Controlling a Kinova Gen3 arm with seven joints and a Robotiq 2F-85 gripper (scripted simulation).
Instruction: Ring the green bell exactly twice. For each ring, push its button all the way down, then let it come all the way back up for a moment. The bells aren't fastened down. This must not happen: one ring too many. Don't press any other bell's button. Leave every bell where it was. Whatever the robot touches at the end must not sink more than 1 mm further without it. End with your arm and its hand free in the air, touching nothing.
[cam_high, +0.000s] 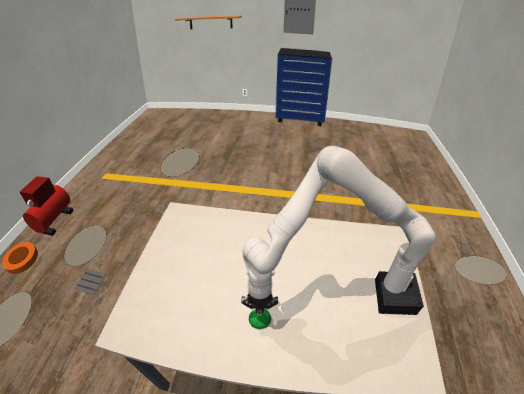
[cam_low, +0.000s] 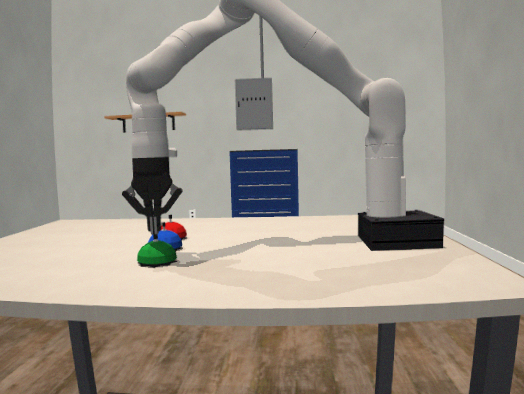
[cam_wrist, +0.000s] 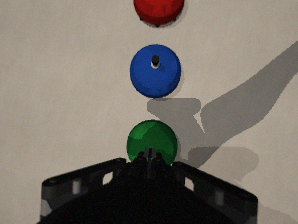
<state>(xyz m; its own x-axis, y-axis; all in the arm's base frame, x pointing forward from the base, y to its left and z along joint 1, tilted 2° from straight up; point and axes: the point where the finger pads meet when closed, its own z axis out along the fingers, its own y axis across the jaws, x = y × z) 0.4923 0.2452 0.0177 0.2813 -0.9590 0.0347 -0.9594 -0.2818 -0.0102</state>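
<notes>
Right now the green bell is 40 mm below my hand. From my hand the other things lie so: red bell 70 mm ahead, 230 mm to the right, 40 mm below; then blue bell 30 mm ahead, 120 mm to the right, 40 mm below.
</notes>
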